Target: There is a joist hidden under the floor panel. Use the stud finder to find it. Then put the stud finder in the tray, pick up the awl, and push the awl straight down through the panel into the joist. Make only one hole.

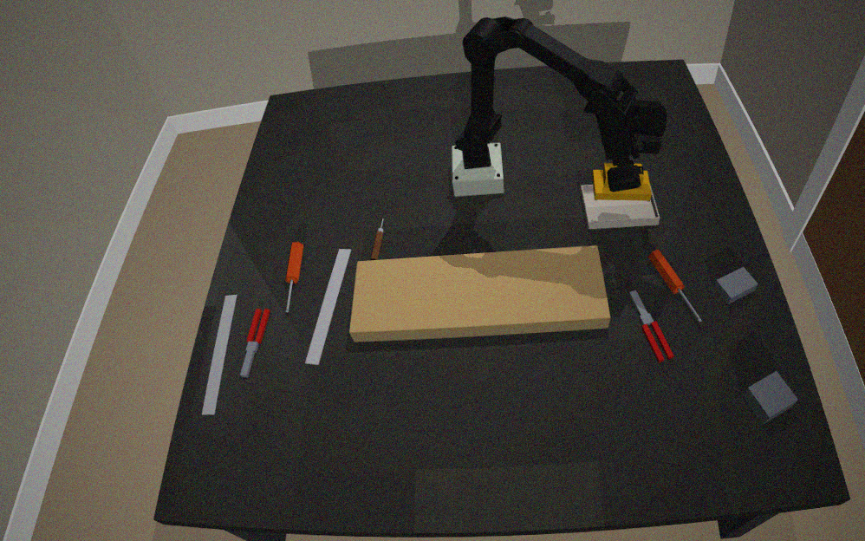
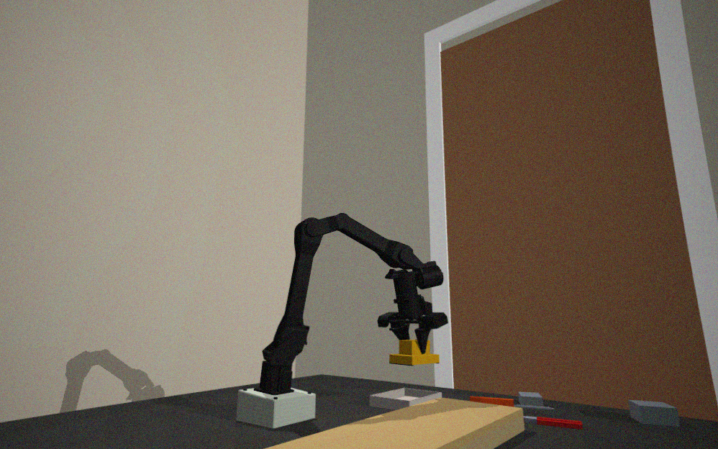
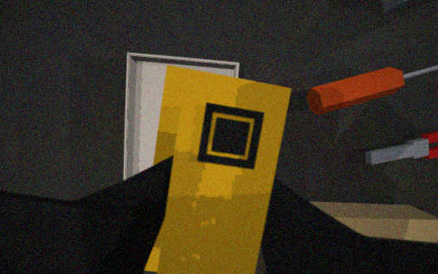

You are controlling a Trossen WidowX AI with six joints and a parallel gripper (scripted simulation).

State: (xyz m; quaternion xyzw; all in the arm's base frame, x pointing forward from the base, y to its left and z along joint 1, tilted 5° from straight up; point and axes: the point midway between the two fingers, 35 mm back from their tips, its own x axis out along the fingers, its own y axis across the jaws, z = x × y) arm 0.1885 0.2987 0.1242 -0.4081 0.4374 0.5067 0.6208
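Now: gripper tip 110 mm above the white tray, 40 mm past it and 10 mm to the right of it. From my gripper tip the other things lie so: awl 560 mm to the right, 120 mm below, 30 mm behind; yellow stud finder 20 mm above, 10 mm to the left.
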